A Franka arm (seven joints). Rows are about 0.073 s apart.
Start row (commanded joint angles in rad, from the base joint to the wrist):
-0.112, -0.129, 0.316, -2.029, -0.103, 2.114, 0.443
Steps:
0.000, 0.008, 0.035, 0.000, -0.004, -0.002, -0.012
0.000, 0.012, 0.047, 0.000, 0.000, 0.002, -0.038
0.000, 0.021, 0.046, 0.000, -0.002, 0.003, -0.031
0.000, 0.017, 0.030, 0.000, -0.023, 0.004, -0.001
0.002, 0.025, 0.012, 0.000, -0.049, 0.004, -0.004
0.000, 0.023, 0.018, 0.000, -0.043, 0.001, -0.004
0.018, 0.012, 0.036, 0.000, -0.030, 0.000, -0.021
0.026, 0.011, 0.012, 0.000, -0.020, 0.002, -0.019
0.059, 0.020, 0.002, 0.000, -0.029, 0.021, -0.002
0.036, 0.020, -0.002, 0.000, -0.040, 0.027, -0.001
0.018, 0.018, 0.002, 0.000, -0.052, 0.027, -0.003
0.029, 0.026, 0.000, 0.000, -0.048, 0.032, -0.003
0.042, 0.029, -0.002, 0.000, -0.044, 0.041, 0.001
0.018, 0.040, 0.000, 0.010, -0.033, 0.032, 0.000
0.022, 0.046, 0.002, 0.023, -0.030, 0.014, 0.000
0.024, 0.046, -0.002, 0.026, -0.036, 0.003, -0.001
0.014, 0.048, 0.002, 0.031, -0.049, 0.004, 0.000
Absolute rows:
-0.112, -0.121, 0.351, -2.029, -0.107, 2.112, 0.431
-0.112, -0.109, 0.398, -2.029, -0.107, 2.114, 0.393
-0.112, -0.088, 0.444, -2.029, -0.109, 2.117, 0.362
-0.112, -0.071, 0.474, -2.029, -0.132, 2.121, 0.361
-0.110, -0.046, 0.486, -2.029, -0.181, 2.125, 0.357
-0.110, -0.023, 0.504, -2.029, -0.224, 2.126, 0.353
-0.092, -0.011, 0.540, -2.029, -0.254, 2.126, 0.332
-0.066, 0.000, 0.552, -2.029, -0.274, 2.128, 0.313
-0.007, 0.020, 0.554, -2.029, -0.303, 2.149, 0.311
0.029, 0.040, 0.552, -2.029, -0.343, 2.176, 0.310
0.047, 0.058, 0.554, -2.029, -0.395, 2.203, 0.307
0.076, 0.084, 0.554, -2.029, -0.443, 2.235, 0.304
0.118, 0.113, 0.552, -2.029, -0.487, 2.276, 0.305
0.136, 0.153, 0.552, -2.019, -0.520, 2.308, 0.305
0.158, 0.199, 0.554, -1.996, -0.550, 2.322, 0.305
0.182, 0.245, 0.552, -1.970, -0.586, 2.325, 0.304
0.196, 0.293, 0.554, -1.939, -0.635, 2.329, 0.304

